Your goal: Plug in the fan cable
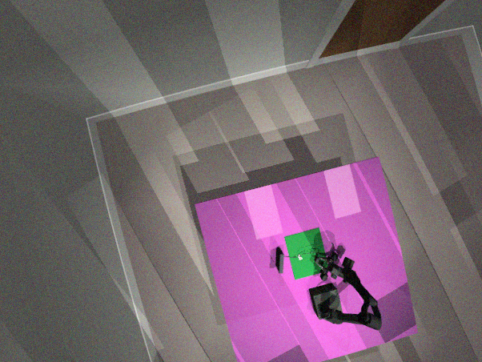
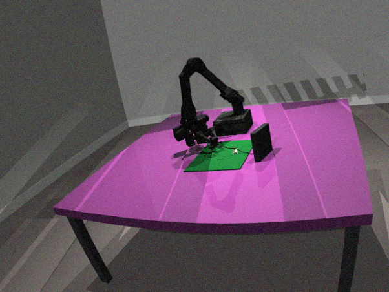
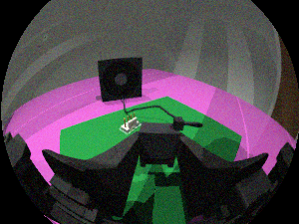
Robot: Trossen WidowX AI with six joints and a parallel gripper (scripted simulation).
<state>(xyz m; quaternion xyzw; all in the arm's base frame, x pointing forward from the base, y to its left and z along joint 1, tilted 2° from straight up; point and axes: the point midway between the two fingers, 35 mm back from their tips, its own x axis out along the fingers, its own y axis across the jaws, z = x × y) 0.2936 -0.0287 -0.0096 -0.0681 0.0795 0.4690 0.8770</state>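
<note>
Right now the green board is 20 mm ahead of my gripper tip, 40 mm to the left of it and 70 mm below it. Round my gripper tip: black fan (30 mm ahead, 220 mm to the left); fan header (10 mm ahead, 90 mm to the left, 60 mm below); dark plug (10 mm to the right, 10 mm below).
</note>
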